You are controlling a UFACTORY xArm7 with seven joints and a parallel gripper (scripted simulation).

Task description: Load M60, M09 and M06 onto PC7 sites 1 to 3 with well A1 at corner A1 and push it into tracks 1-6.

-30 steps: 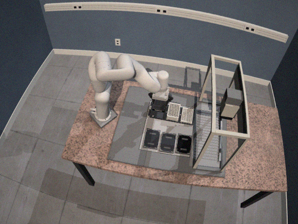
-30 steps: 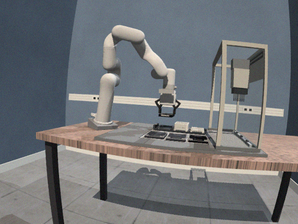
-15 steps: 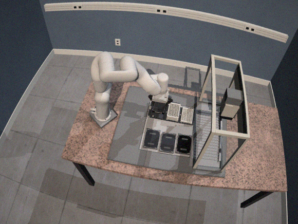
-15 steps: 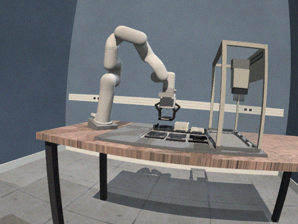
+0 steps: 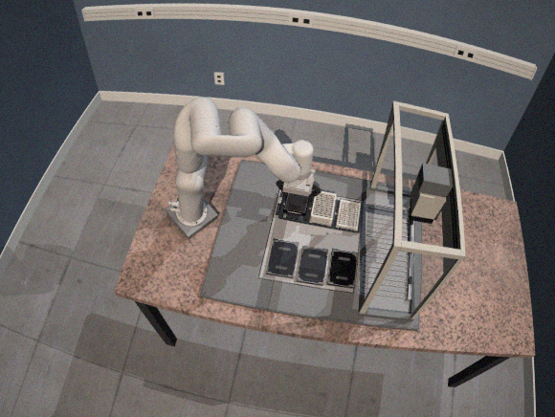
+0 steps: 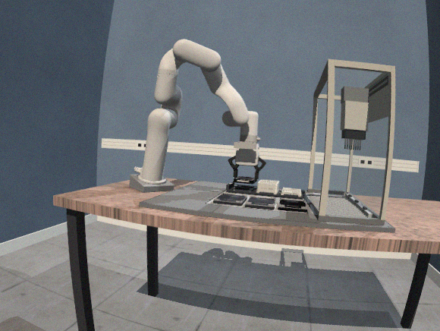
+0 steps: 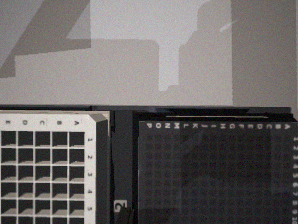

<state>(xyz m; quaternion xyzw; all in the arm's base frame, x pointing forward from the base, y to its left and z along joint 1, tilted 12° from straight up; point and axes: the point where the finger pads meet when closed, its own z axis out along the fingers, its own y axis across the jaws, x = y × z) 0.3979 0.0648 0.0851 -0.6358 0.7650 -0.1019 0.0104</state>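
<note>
Right now the dark plate carrier PC7 is 100 mm ahead of my hand, 50 mm below it and 20 mm to the right of it. Round my hand: white deep-well block M09 (100 mm ahead, 30 mm below, 20 mm to the right); dark 384-well plate M60 (10 mm below); white 96-well plate M06 (200 mm ahead, 50 mm below, 40 mm to the right).
</note>
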